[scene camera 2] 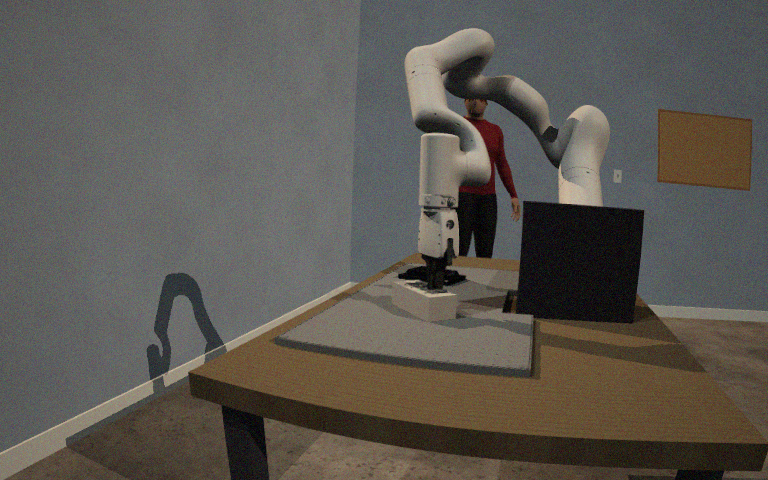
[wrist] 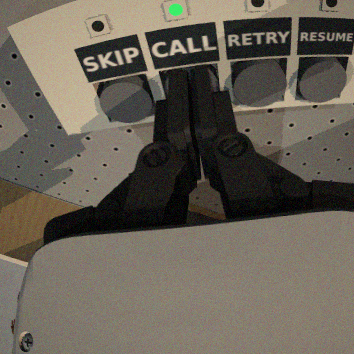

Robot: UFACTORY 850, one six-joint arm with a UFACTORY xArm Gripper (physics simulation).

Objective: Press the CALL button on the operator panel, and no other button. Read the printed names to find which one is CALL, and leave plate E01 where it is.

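Observation:
The operator panel (scene camera 2: 441, 307) (wrist: 50, 65) is a cream box on the grey board. In the wrist view its printed names read SKIP, CALL, RETRY and RESUME, with a round grey button below each. The lamp (wrist: 175, 10) above the CALL label (wrist: 183, 45) is lit green. My gripper (scene camera 2: 435, 289) (wrist: 193, 91) is shut and empty, with its fingertips down on the CALL button (wrist: 214, 80), which they mostly cover. The SKIP button (wrist: 126, 100), RETRY button (wrist: 258, 82) and RESUME button (wrist: 322, 80) are beside it, apart from the fingers. Plate E01 cannot be made out in either view.
The lamps above SKIP (wrist: 98, 26), RETRY (wrist: 257, 2) and RESUME (wrist: 331, 4) are dark. A black object (scene camera 2: 411, 273) lies behind the panel on the perforated grey board (scene camera 2: 487, 345). A large black upright box (scene camera 2: 581, 263) stands to the right on the wooden table (scene camera 2: 623, 407). A person (scene camera 2: 493, 152) stands behind the table.

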